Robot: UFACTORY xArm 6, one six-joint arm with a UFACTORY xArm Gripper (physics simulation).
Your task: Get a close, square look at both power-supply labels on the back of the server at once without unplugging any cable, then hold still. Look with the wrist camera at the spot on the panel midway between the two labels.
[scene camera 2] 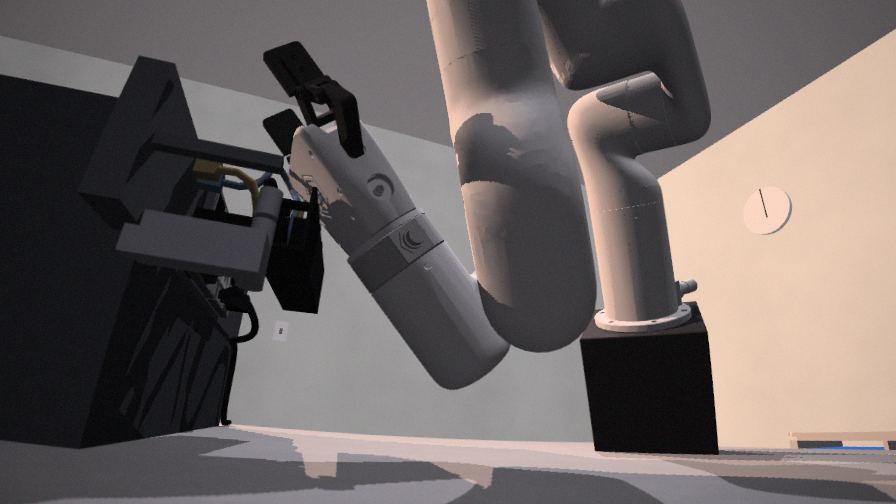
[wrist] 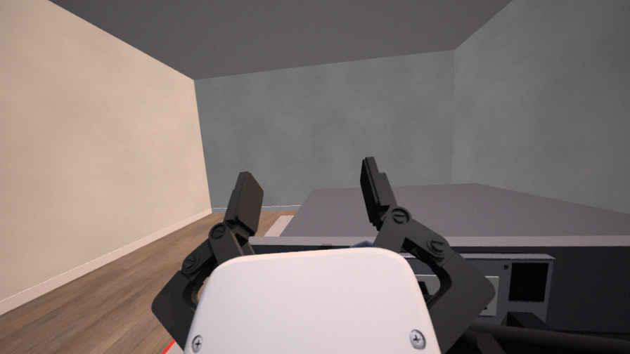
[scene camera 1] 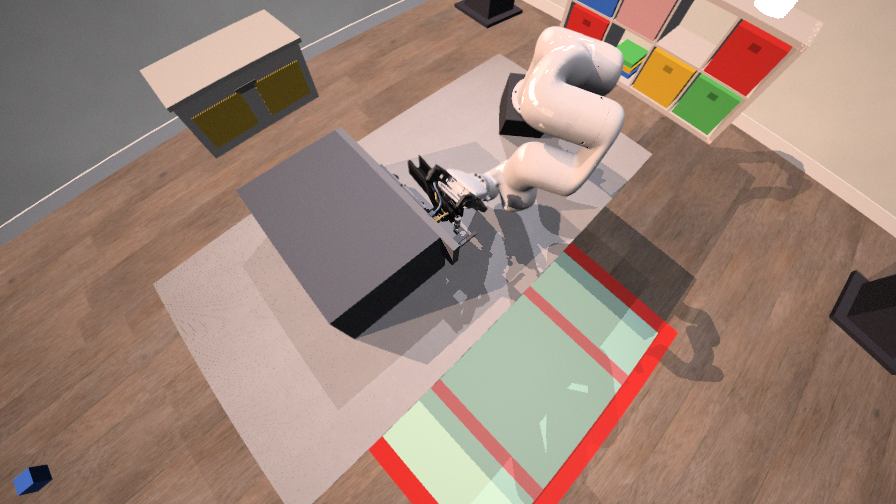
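Note:
The grey server [scene camera 1: 338,219] [scene camera 2: 50,263] [wrist: 440,210] lies flat; the wrist view looks over its top. Its rear panel shows low at the right of the wrist view, with a dark power-supply opening [wrist: 527,282]. A sliver of a pale label [wrist: 492,306] shows behind the right finger; no letter is readable and the other label is not seen. My gripper [scene camera 2: 278,97] [wrist: 307,175] is open and empty, tilted upward near the panel's upper edge. A black cable tray [scene camera 2: 294,269] hangs below it, close to the panel. Yellow and blue cables [scene camera 2: 241,178] run between panel and tray.
A grey bracket [scene camera 2: 194,244] sticks out from the server's rear corner, beside the tray. A black power cable [scene camera 2: 252,325] loops down from the panel. A red-edged green zone [scene camera 1: 626,394] adjoins the pale mat [scene camera 1: 206,294]. A cabinet [scene camera 1: 219,59] stands behind the server.

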